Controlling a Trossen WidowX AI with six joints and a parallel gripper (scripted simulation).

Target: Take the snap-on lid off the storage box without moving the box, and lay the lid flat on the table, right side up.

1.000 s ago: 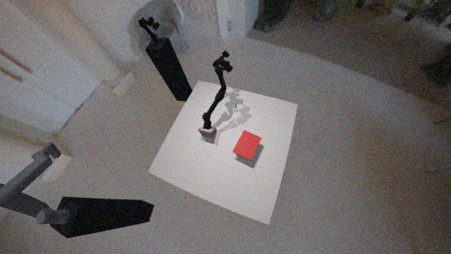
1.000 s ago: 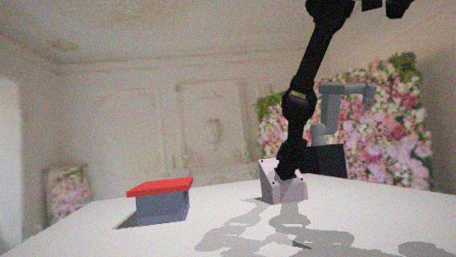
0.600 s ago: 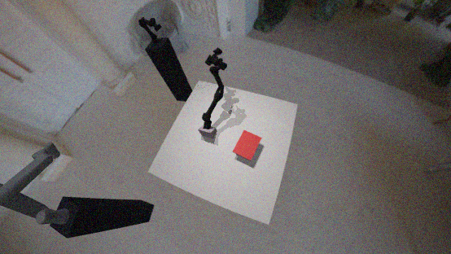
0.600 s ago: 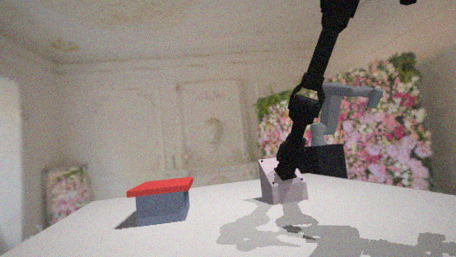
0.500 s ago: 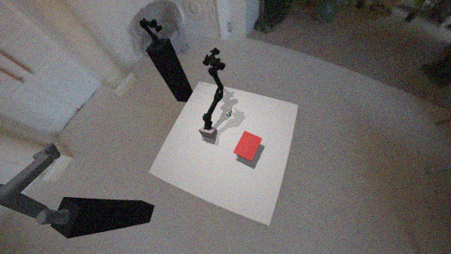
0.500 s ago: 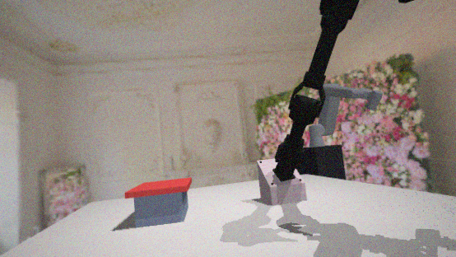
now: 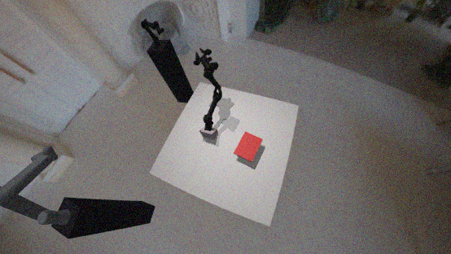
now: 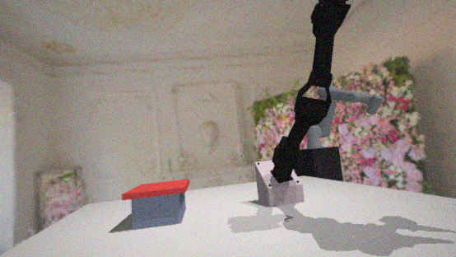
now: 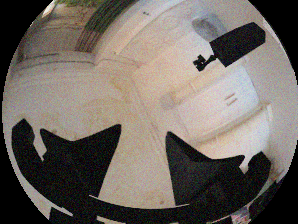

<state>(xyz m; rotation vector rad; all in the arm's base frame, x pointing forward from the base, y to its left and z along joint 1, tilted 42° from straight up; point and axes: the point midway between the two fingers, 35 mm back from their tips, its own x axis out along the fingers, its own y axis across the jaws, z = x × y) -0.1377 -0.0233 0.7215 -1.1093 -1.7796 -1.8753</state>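
The red lid is 590 mm to the right of my gripper tip, 570 mm below it and 540 mm ahead of it. Also, from my gripper tip: storage box (630 mm below, 590 mm to the right, 540 mm ahead).
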